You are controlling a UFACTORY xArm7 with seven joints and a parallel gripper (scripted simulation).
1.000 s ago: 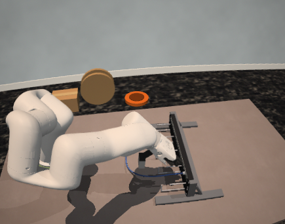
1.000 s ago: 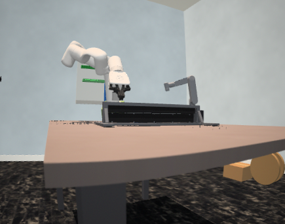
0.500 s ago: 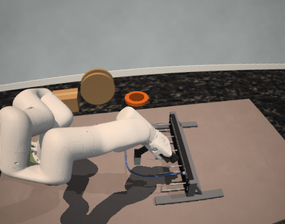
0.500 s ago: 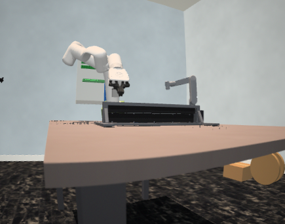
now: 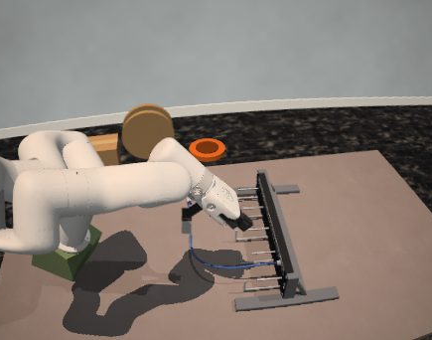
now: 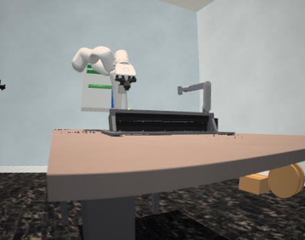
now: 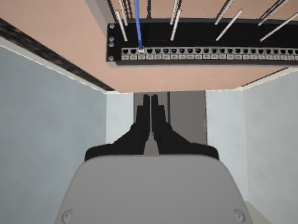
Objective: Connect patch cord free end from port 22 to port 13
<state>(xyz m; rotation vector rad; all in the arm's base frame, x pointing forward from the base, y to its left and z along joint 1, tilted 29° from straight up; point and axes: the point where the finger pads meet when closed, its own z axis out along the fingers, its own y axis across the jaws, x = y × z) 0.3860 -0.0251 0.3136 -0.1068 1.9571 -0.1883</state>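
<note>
Right now the cord plug is 130 mm behind my hand, 370 mm to the left of it and 220 mm below it.
</note>
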